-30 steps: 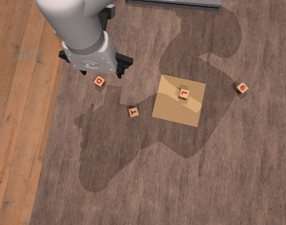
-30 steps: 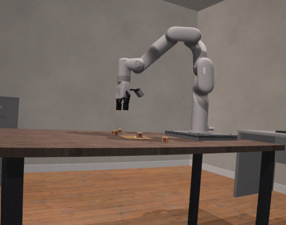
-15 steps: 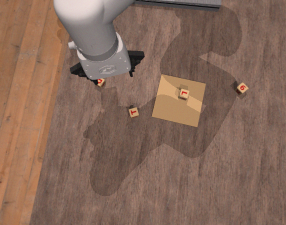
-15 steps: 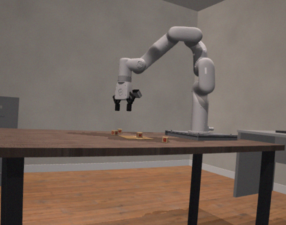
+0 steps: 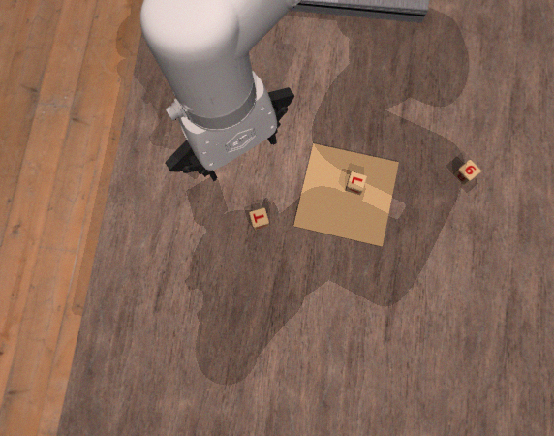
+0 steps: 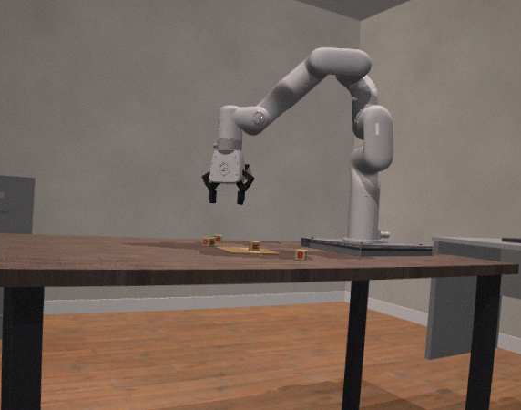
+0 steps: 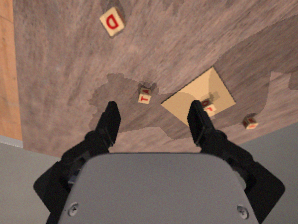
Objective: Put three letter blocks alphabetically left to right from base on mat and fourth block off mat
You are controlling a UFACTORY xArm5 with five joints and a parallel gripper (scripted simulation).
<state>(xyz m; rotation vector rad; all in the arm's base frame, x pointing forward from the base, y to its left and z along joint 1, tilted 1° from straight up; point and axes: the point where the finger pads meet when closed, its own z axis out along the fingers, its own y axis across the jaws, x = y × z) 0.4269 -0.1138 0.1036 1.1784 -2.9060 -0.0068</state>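
My gripper is now 160 mm to the right of the tan mat, 130 mm above it and 10 mm past it.
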